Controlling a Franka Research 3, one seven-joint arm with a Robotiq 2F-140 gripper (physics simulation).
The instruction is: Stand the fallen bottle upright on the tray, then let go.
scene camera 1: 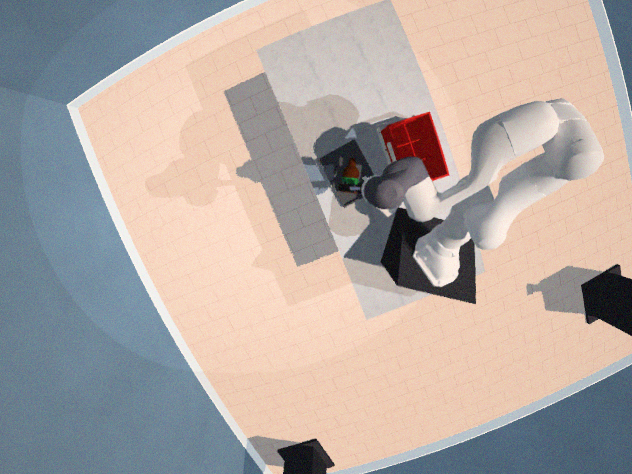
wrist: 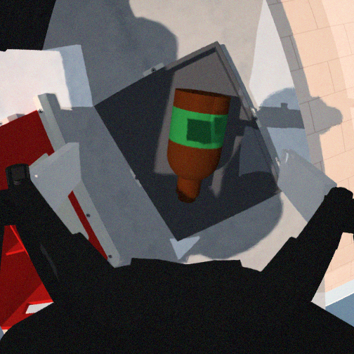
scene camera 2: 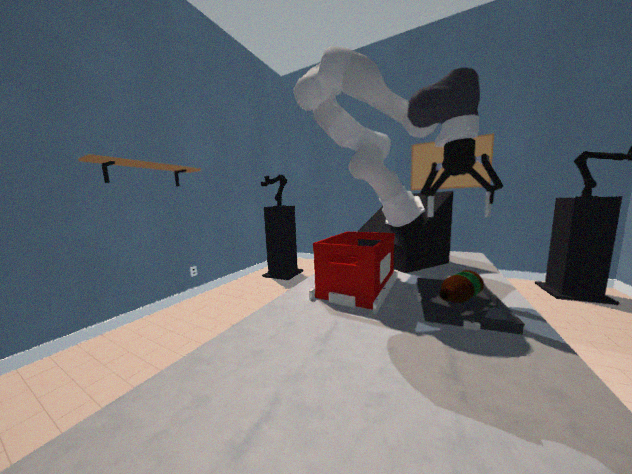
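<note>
The brown bottle with a green label (scene camera 1: 350, 176) (scene camera 2: 462, 286) (wrist: 199, 131) lies on its side on the dark tray (scene camera 1: 341, 152) (scene camera 2: 442, 315) (wrist: 132, 117). In the wrist view its neck points down toward the gripper's base and its flat bottom points up. My gripper (scene camera 2: 458, 206) (wrist: 180, 163) is open and empty, with its fingers wide apart. In the second scene view it points down and hangs well above the bottle and tray. In the first scene view the arm's dark wrist partly hides the gripper beside the bottle.
A red crate (scene camera 1: 439, 145) (scene camera 2: 331, 270) (wrist: 20, 145) stands beside the tray on the grey table (scene camera 1: 357, 45) (scene camera 2: 229, 387). The arm's black base block (scene camera 1: 433, 290) (scene camera 2: 423, 250) stands behind them. Two black pedestals (scene camera 2: 279, 239) (scene camera 2: 581, 244) with small arms stand on the floor farther back.
</note>
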